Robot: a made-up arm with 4 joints.
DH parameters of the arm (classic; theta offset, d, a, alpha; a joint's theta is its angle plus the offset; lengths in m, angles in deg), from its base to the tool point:
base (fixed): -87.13 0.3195 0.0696 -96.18
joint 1: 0 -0.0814 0.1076 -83.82
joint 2: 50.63 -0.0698 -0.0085 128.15
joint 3: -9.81 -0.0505 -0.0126 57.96
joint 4: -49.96 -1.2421 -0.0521 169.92
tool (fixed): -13.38 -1.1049 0 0
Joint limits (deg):
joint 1: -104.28..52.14
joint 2: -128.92..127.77
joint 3: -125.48..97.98
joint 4: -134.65..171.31
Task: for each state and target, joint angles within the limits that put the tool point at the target. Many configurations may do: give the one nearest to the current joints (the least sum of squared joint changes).
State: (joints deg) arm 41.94 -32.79 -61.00 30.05
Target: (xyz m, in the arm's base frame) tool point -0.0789 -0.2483 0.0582
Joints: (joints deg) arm 52.14 -18.93 -46.55 39.62
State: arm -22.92 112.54 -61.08 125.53
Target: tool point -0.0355 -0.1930 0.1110
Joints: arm -2.94 111.86 -55.30 150.86
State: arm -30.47 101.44 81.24 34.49
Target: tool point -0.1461 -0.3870 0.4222
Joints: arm -18.79 125.88 69.63 27.72
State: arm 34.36 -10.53 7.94 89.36
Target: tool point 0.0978 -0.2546 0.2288
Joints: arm -2.45 7.94 2.51 67.45
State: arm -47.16 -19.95 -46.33 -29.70
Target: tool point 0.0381 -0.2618 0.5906
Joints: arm -43.48 -74.97 -45.20 -13.87
